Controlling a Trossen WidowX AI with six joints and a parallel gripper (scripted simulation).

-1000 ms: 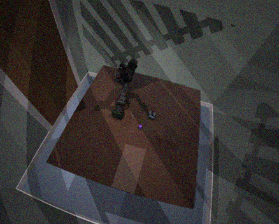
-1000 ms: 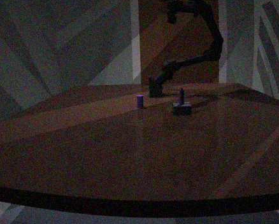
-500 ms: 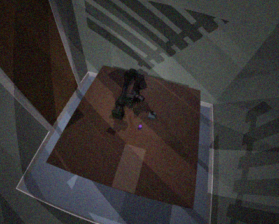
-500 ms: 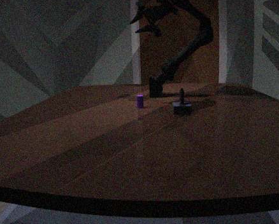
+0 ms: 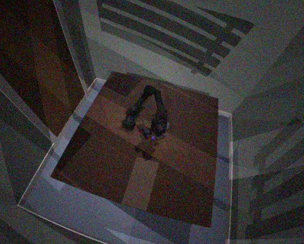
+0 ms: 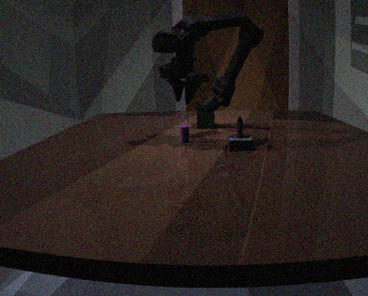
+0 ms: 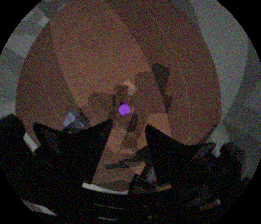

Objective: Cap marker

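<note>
Now: gripper tip 100 mm above the purple cap. Also, from my gripper tip: grey holder block 60 mm ahead, 180 mm to the left, 110 mm below.
</note>
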